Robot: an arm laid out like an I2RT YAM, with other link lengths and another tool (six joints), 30 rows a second.
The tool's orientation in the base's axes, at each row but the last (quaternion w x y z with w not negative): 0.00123, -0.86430, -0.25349, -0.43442; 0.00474, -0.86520, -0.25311, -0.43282; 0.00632, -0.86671, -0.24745, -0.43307; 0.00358, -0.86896, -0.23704, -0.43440; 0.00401, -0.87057, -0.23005, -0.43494; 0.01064, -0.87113, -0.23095, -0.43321; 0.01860, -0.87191, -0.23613, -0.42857; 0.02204, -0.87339, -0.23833, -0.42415
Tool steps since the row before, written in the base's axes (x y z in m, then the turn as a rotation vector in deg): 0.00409, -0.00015, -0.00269, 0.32, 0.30, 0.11; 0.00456, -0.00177, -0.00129, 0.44, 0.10, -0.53; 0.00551, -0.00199, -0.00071, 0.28, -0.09, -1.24; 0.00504, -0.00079, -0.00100, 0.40, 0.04, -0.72; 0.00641, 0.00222, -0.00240, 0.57, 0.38, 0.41; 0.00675, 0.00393, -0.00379, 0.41, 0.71, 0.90; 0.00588, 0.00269, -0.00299, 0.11, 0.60, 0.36; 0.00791, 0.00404, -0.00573, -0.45, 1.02, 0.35
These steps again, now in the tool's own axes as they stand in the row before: -0.00007, 0.00134, 0.00471, 0.37, -0.10, 0.24; 0.00053, 0.00329, 0.00381, -0.14, 0.00, 0.68; 0.00139, 0.00400, 0.00411, -0.83, -0.05, 0.96; 0.00149, 0.00259, 0.00425, -0.32, -0.01, 0.76; 0.00237, 0.00014, 0.00679, 0.76, -0.03, 0.25; 0.00216, -0.00142, 0.00829, 1.18, -0.30, -0.10; 0.00187, -0.00038, 0.00686, 0.57, -0.42, -0.01; 0.00147, -0.00107, 0.01041, 0.43, -1.04, -0.31
